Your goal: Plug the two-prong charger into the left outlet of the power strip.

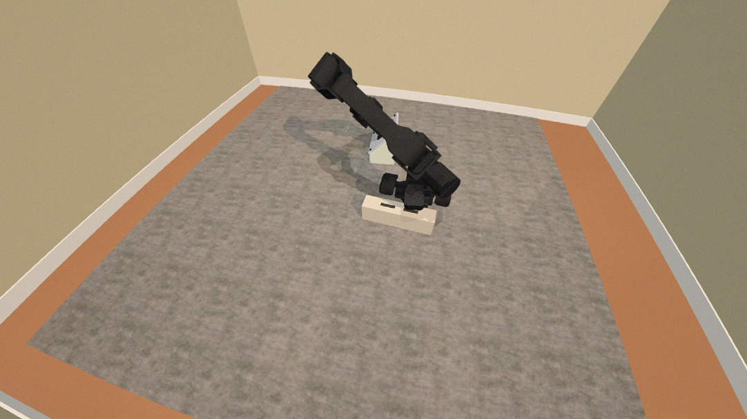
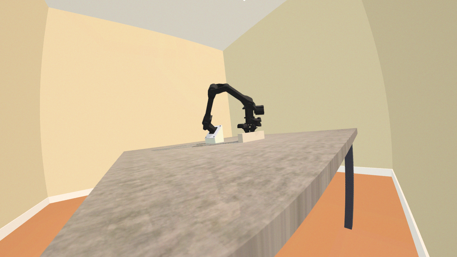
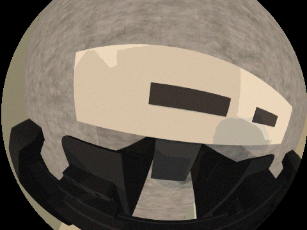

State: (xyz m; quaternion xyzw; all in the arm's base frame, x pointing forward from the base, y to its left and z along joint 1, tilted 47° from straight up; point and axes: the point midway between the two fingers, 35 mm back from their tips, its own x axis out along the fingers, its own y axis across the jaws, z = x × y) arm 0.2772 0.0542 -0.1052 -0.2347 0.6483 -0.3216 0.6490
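Now: the two-prong charger 20 mm ahead of my gripper tip and 10 mm above it.
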